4 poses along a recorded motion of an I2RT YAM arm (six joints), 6.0 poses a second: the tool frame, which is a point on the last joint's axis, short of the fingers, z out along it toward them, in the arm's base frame.
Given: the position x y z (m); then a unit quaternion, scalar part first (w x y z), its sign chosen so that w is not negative.
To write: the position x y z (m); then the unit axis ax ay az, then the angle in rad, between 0 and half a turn. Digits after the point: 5 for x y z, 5 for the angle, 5 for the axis.
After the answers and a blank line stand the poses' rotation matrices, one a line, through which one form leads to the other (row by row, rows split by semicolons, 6 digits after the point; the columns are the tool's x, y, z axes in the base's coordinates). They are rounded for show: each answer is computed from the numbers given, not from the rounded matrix.
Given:
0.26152 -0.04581 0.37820 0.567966 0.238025 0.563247 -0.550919
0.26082 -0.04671 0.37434 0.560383 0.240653 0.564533 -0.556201
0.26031 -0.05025 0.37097 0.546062 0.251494 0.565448 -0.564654
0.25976 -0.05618 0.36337 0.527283 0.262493 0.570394 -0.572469
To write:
0.26152 -0.04581 0.37820 0.28920 0.68434 -0.66936 1.93353
0.26082 -0.04671 0.37434 0.29056 0.68161 -0.67155 1.95190
0.26031 -0.05025 0.37097 0.30020 0.67497 -0.67402 1.98628
0.25976 -0.05618 0.36337 0.30893 0.67130 -0.67374 2.03079

-0.241518 0.893940 0.377545; -0.357673 0.279665 -0.890987; -0.902075 -0.350227 0.252194
-0.256114 0.895084 0.365007; -0.351658 0.265453 -0.897703; -0.900412 -0.358272 0.246777
-0.277133 0.901087 0.333526; -0.332259 0.235832 -0.913229; -0.901555 -0.363903 0.234038
-0.306140 0.903155 0.300980; -0.304257 0.206753 -0.929882; -0.902056 -0.376250 0.211496

